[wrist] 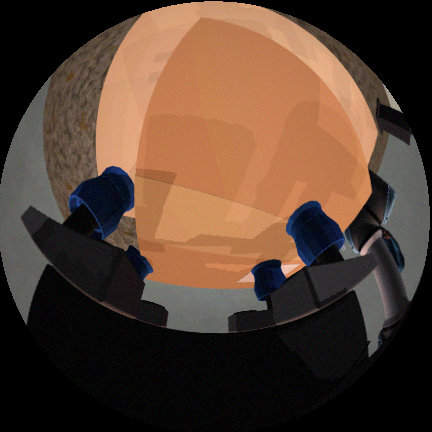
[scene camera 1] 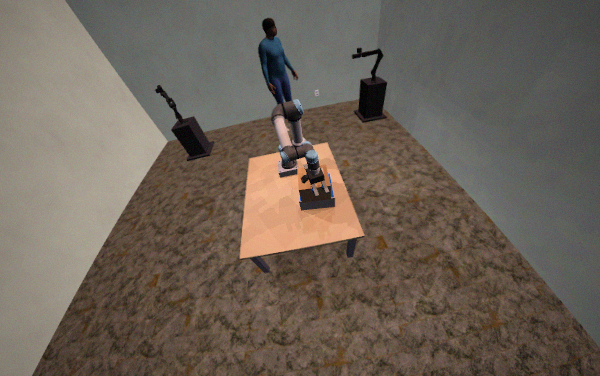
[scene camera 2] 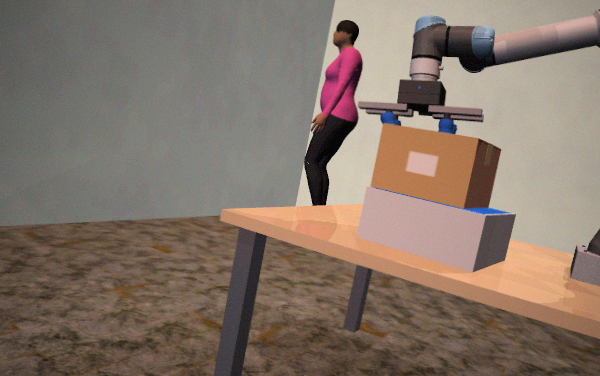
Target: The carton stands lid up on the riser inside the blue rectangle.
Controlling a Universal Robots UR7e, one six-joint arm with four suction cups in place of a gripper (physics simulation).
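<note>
The brown carton (scene camera 2: 430,165) (wrist: 241,141) stands upright on the pale grey riser (scene camera 2: 425,234), lid up, with a white label on its side. It sits within the blue rectangle (scene camera 2: 488,210) (scene camera 1: 331,186) marked on the riser's top. My suction gripper (scene camera 2: 419,121) (scene camera 1: 318,188) (wrist: 209,225) is directly over the carton's lid, with its blue cups at or just above the lid. The suction is off and nothing is being lifted. In scene camera 1 the arm hides most of the carton.
The riser stands on the right half of the wooden table (scene camera 2: 292,218) (scene camera 1: 275,226), and the arm's base (scene camera 1: 287,168) is at its far edge. A person in pink (scene camera 2: 339,101) stands behind the table. A person in blue (scene camera 1: 274,60) and two pedestals (scene camera 1: 190,135) (scene camera 1: 371,97) are near the back wall.
</note>
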